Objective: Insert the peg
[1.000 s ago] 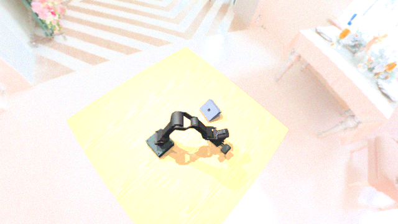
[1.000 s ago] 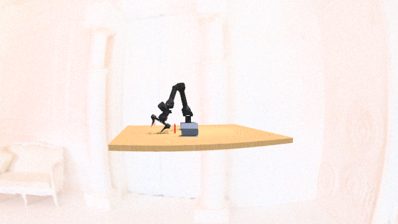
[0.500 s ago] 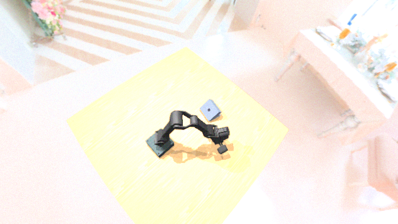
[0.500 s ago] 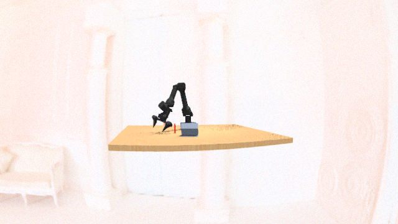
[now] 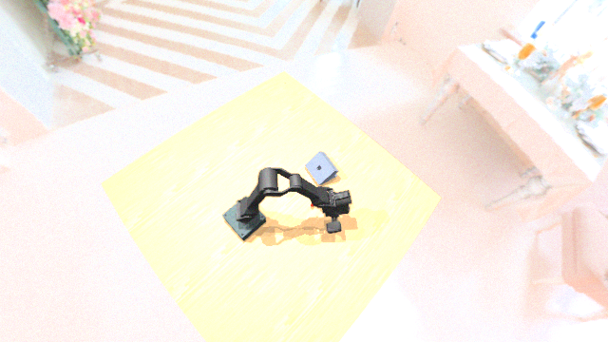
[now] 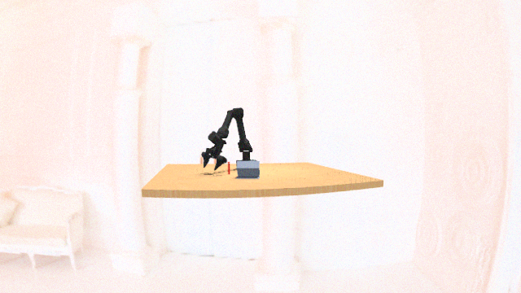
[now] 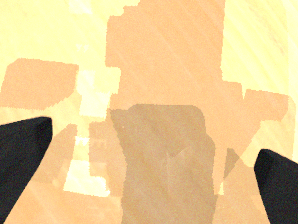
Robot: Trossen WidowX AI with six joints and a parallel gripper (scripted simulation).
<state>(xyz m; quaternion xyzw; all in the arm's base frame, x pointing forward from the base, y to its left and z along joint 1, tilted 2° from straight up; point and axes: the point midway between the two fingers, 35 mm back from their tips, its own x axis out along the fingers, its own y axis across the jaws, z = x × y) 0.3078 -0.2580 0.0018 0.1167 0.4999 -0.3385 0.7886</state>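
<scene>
Right now the peg is 3 cm behind my gripper tip, 13 cm to the left of it and 2 cm above it.
</scene>
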